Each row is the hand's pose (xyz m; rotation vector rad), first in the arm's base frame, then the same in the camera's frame.
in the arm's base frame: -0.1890 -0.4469 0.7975 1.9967 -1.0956 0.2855
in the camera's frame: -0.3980 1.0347 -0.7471 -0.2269 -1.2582 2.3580
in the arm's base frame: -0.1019 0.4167 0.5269 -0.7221 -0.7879 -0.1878
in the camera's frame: 0.4569 1.3386 -0.6878 1.4710 2.2582 0.4387
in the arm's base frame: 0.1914 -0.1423 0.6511 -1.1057 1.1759 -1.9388
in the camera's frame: -0.1507 1.3928 -0.4834 0.8611 -1.2925 -2.3369
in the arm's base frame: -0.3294 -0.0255 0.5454 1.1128 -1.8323 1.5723
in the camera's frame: 0.1100 0.9844 -0.7309 1.3847 0.3520 -2.3767
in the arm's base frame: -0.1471 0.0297 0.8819 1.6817 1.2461 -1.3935
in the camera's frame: -0.0244 1.3050 -0.9002 1.0520 -0.9008 0.1058
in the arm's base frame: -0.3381 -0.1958 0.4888 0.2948 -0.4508 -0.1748
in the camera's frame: -0.0136 0.8806 -0.6519 -1.1563 -2.4318 0.3739
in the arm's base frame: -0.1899 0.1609 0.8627 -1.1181 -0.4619 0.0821
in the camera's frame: 0.1083 1.3173 -0.9408 1.8522 1.8359 0.9576
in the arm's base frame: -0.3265 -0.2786 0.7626 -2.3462 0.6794 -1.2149
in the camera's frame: -0.2054 0.9810 -0.8392 0.0727 0.6968 2.5923
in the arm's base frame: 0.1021 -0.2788 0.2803 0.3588 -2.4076 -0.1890
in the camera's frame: -0.0934 1.0955 -0.2142 0.3553 1.4631 -1.3183
